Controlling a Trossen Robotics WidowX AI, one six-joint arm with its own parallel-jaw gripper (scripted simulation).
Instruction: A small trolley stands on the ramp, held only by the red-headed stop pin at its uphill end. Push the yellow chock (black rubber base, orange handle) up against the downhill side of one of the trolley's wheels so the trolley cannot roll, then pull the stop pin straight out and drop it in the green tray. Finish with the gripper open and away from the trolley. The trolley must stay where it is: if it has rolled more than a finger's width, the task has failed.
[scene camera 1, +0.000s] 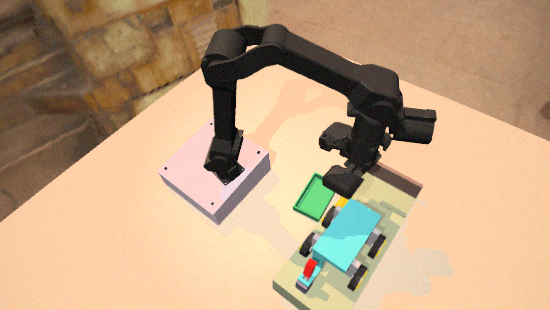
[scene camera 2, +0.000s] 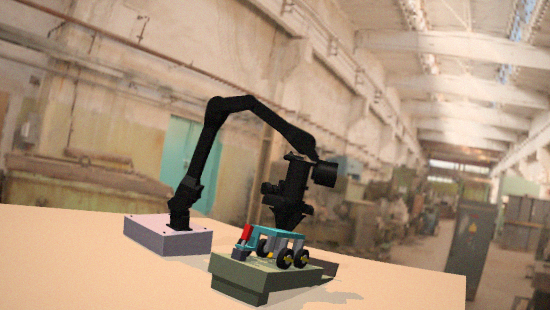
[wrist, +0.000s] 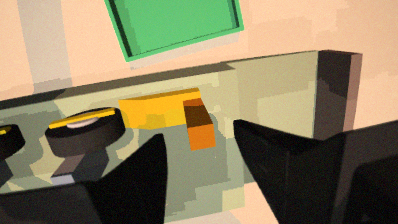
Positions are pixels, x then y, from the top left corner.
Labels:
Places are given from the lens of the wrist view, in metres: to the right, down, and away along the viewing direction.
my gripper (wrist: 199, 134): 0.00, 0.01, 0.12
yellow chock (wrist: 160, 110): -0.03, 0.00, 0.16
dark ramp lip (wrist: 338, 74): 0.13, -0.04, 0.19
The marked spots on the dark ramp lip and the yellow chock are 0.17 m apart.

